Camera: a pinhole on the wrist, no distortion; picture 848 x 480 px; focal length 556.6 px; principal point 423.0 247.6 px. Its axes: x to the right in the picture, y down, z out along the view. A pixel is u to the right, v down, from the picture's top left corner.
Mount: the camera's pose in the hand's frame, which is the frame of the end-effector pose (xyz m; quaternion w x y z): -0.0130 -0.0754 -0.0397 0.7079 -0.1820 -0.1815 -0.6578
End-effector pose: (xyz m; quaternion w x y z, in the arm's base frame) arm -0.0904 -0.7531 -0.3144 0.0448 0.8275 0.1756 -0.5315
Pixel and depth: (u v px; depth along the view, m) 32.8 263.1 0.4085
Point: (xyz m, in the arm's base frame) -0.1228 -1.1563 -0.4055
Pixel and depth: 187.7 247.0 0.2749
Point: -0.1674 -0.9473 -0.3701
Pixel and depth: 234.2 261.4 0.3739
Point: -0.2143 -1.0217 -0.4177
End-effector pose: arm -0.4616 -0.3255 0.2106 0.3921 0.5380 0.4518 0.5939
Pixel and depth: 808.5 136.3 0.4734
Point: 0.0785 -0.3157 0.0658
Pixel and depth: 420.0 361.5 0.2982
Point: -0.2491 -0.2823 0.3005
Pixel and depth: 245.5 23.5 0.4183
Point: -0.1758 -0.5508 0.3842
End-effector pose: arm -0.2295 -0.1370 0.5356 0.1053 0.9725 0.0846 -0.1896
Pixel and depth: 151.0 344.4 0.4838
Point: -0.2022 -0.5546 0.3459
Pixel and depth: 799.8 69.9 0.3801
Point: -0.5135 -0.1386 0.1822
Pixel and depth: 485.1 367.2 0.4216
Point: -0.2644 -0.3061 0.2094
